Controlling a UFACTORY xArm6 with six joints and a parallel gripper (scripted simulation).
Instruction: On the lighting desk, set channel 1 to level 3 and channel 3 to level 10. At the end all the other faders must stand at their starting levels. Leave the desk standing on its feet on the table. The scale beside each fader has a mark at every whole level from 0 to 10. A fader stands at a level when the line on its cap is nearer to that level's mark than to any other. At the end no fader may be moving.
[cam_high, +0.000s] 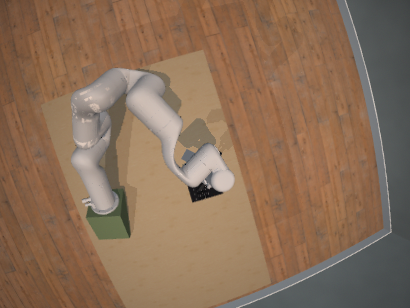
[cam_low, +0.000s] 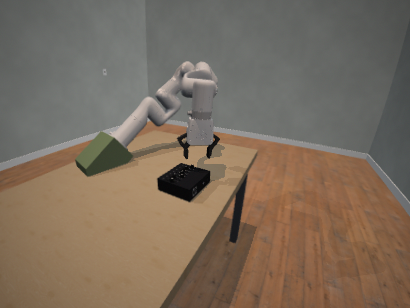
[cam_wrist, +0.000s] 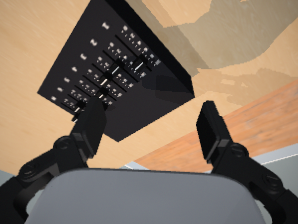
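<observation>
Now: the channel 1 cap 30 mm behind my hand and 50 mm below it. Round my hand: channel 2 fader cap 40 mm behind, 20 mm to the right, 50 mm below; then channel 3 cap 40 mm behind, 40 mm to the right, 50 mm below.
</observation>
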